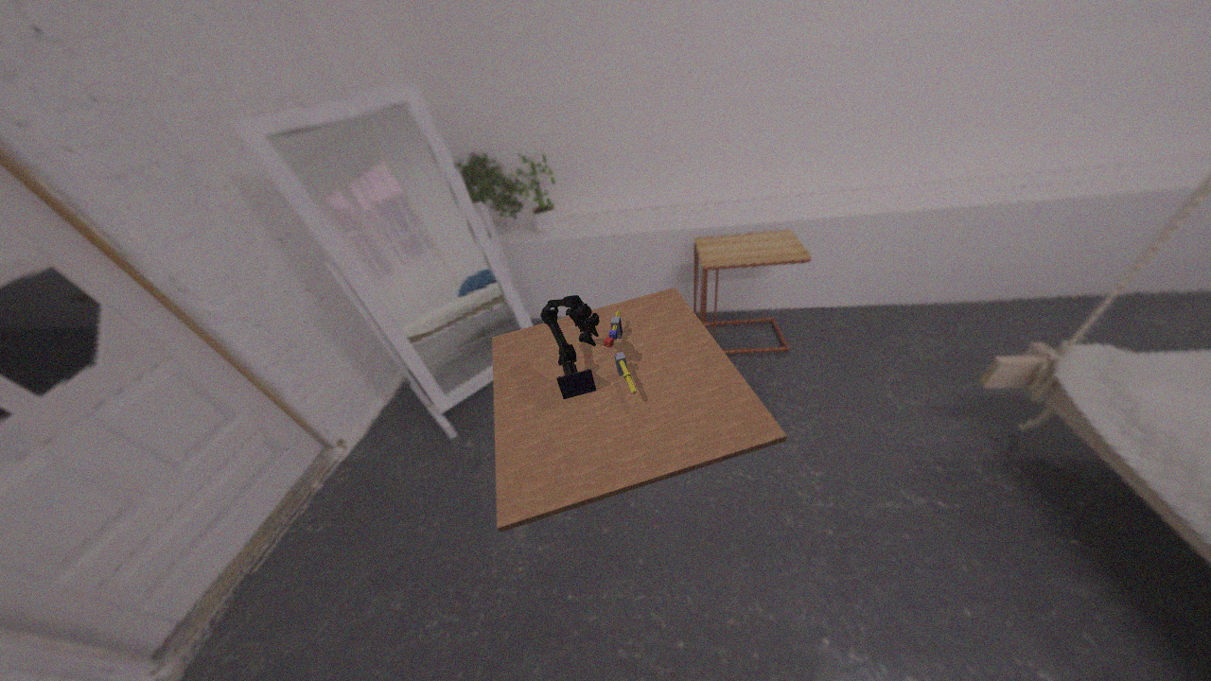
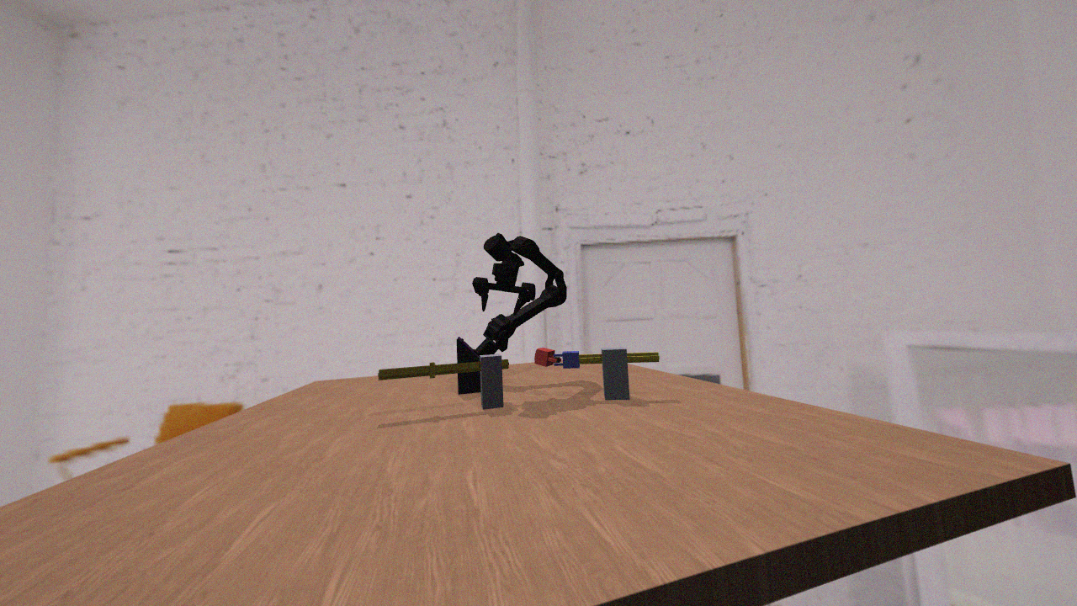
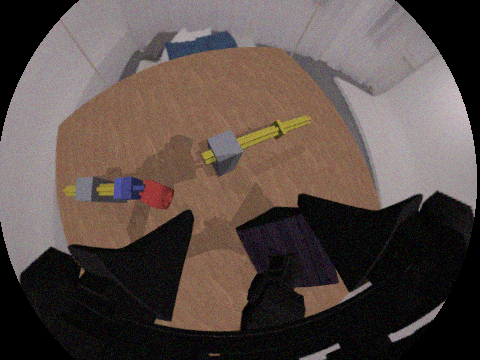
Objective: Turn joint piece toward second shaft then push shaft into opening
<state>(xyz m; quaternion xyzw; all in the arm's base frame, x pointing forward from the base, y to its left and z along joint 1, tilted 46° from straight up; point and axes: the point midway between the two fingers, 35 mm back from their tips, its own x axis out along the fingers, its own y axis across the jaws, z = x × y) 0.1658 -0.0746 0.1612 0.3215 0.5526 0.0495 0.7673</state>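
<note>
Right now my gripper tip is 13 cm above the red joint piece, 12 cm to the right of it and 7 cm short of it.
</note>
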